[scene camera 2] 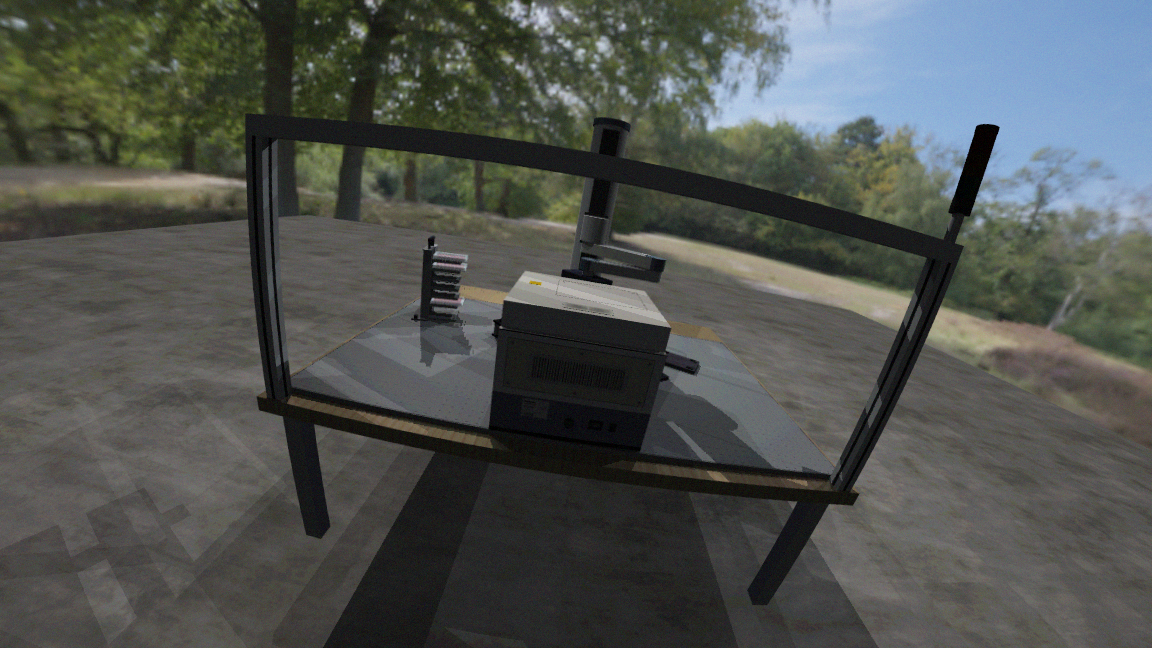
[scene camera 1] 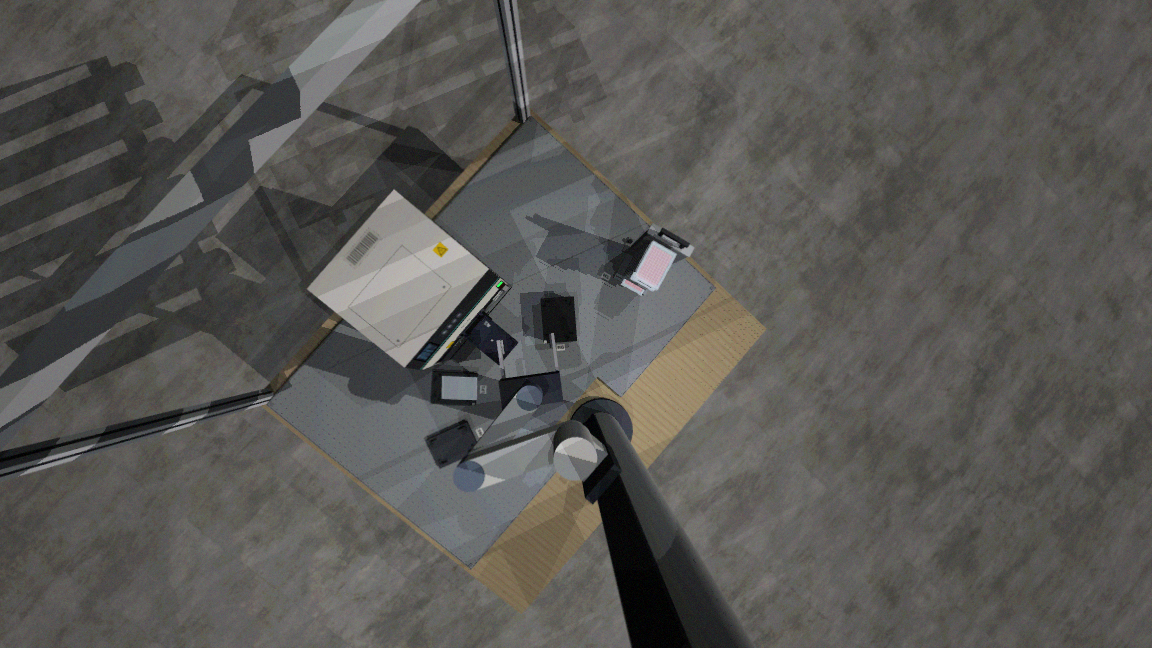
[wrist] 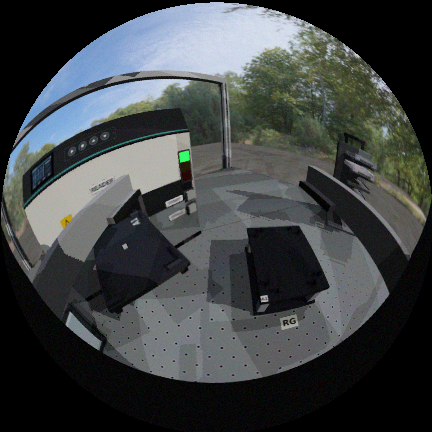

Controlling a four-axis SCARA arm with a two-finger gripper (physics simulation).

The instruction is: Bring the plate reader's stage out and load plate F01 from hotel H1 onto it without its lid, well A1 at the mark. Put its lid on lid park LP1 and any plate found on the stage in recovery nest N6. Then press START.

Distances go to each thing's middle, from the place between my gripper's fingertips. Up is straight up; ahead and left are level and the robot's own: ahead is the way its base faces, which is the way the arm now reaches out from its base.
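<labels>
With respect to the nest labelled LP1 (scene camera 1: pixel 436 397), my hand is 8 cm short of it, 34 cm to the right of it and 20 cm above it. The nest labelled N6 (scene camera 1: pixel 447 447) is slightly behind my hand, a long way to the left of it and a good way below it. Then there is the frame post (scene camera 2: pixel 261 143), which I find 57 cm ahead of my hand, 60 cm to the right of it and 7 cm above it, while the dark stage (scene camera 1: pixel 486 330) is 9 cm ahead of my hand, 9 cm to the left of it and 8 cm below it.
</labels>
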